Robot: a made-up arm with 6 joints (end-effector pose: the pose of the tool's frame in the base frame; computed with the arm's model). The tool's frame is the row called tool. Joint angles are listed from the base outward.
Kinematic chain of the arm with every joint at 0, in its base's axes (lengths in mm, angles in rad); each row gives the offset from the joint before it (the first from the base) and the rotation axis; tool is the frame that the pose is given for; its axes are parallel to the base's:
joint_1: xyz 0 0 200 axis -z
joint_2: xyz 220 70 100 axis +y
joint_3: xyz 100 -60 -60 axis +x
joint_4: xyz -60 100 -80 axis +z
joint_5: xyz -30 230 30 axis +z
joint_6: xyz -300 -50 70 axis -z
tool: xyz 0 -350 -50
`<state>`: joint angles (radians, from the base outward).
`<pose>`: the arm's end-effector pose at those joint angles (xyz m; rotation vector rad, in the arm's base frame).
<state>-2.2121 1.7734 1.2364 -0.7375 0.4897 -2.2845</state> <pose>-0.4855 0.3269 0.0459 0.9091 1.9418 1.9801</pose>
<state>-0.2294 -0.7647 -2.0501 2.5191 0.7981 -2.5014</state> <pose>0.0695 0.1486 0.5104 -1.6881 -1.1217 -0.9266</pose>
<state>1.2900 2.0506 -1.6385 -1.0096 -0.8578 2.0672</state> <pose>-0.2841 0.7189 0.2422 -2.0577 -0.6991 -2.2420</pose>
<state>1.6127 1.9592 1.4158 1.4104 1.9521 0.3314</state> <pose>0.1010 -0.6371 -0.0076 0.4812 -1.5655 -0.3016</pose>
